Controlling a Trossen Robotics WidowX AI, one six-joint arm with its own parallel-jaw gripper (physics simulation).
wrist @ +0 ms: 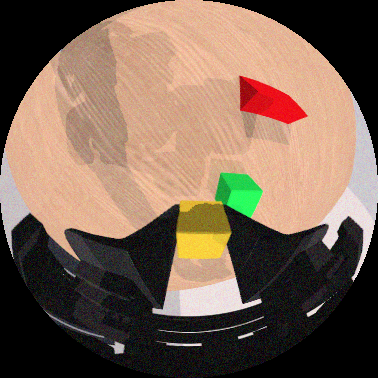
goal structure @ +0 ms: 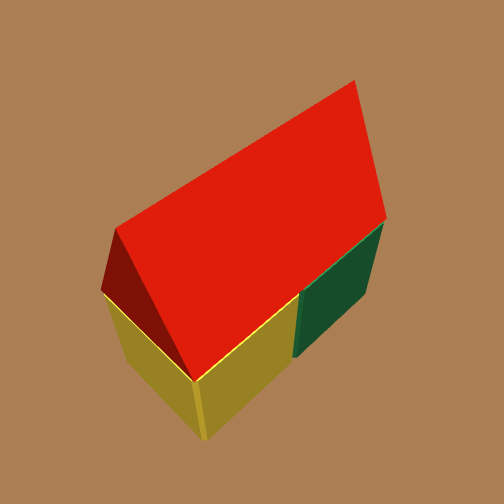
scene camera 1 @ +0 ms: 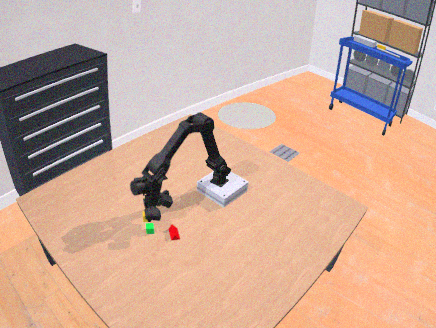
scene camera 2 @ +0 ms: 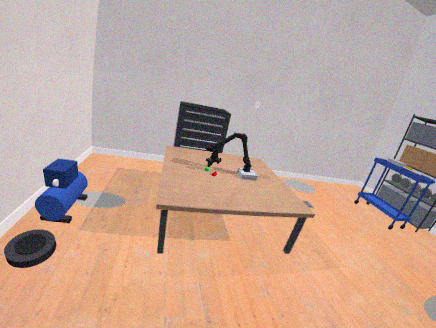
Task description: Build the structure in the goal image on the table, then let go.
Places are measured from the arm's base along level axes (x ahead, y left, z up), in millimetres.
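Where they show: gripper, between the fingertips: (wrist: 200,209) (scene camera 2: 209,166); arm's base, origin of its link: (scene camera 1: 219,181) (scene camera 2: 246,170).
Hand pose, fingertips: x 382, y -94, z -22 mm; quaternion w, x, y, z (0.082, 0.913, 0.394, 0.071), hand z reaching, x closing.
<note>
Things, the pixels of their top centre, and the offset from my fingertips. Level surfaces: height alone.
- yellow cube, centre of its top: (wrist: 203,251) dx +5, dy -6, dz +34 mm
- green cube, centre of its top: (wrist: 242,206) (scene camera 1: 149,225) (scene camera 2: 207,167) dx +26, dy +29, dz -1 mm
- table, height of its surface: dz -34 mm
- red block with a pointed end, centre of its top: (wrist: 288,96) (scene camera 1: 175,229) (scene camera 2: 215,172) dx -30, dy +120, dz -5 mm
A yellow cube (wrist: 203,230) is held between the two black fingers of my gripper (wrist: 200,209) (scene camera 1: 150,214); in scene camera 1 a sliver of the yellow cube (scene camera 1: 145,216) shows beside the finger. A green cube (scene camera 1: 150,228) (scene camera 2: 207,169) (wrist: 240,193) sits on the table (scene camera 1: 225,270) (scene camera 2: 225,197), close to the held cube; in the wrist view a fingertip covers part of its lower left. Whether the two cubes touch I cannot tell. A red block with a pointed end (scene camera 1: 174,233) (scene camera 2: 214,174) (wrist: 270,102) lies on the table, apart from the green cube.
The arm's pale base (scene camera 1: 222,189) (scene camera 2: 247,174) stands on the table behind the blocks. A dark drawer cabinet (scene camera 1: 60,120) (scene camera 2: 202,125) stands behind the table. A blue cart (scene camera 1: 362,104) (scene camera 2: 384,205) stands on the floor at the right.
</note>
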